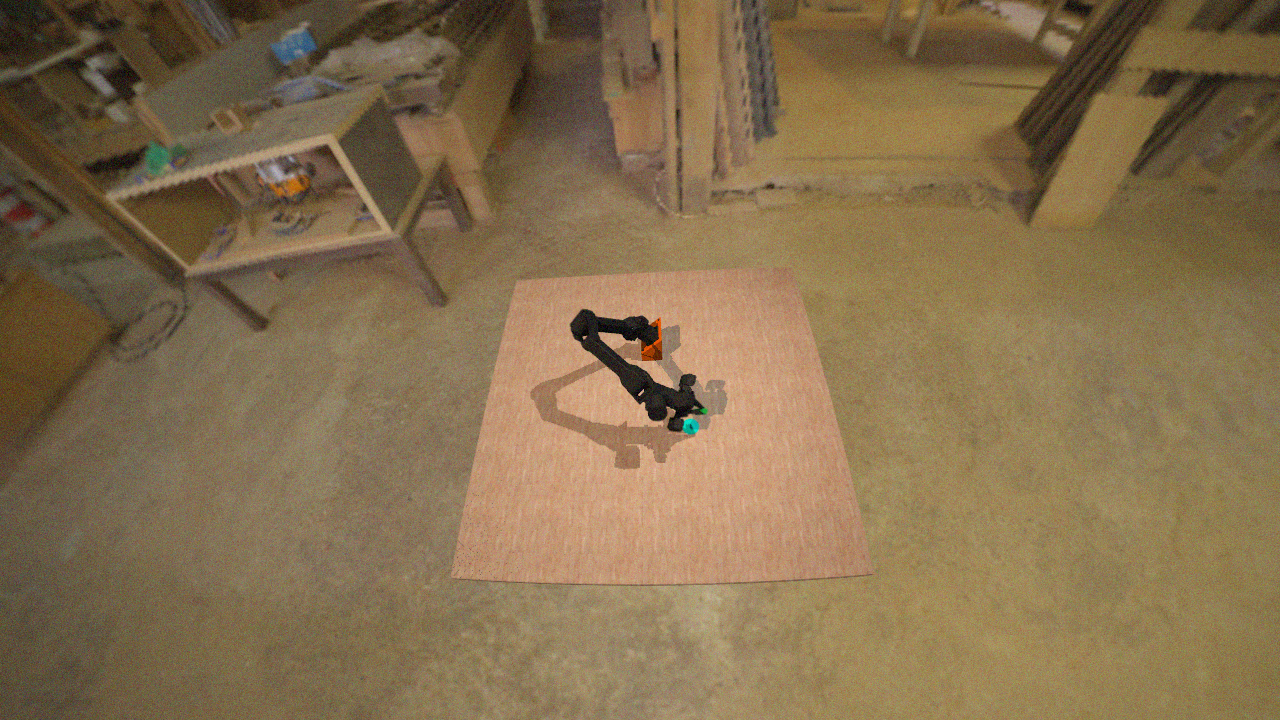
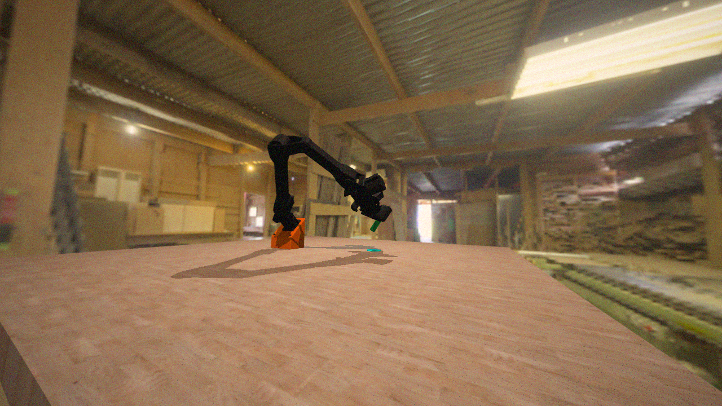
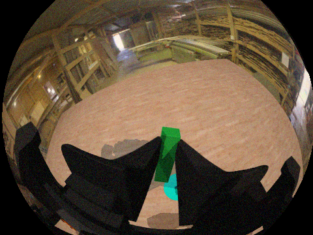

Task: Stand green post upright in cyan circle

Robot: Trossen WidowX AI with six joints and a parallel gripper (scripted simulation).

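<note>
Right now my gripper tip is 4 cm to the left of the cyan circle and 12 cm above it. The rest, counted from my gripper tip: green post: 1 cm behind, 1 cm to the right, 2 cm below.
</note>
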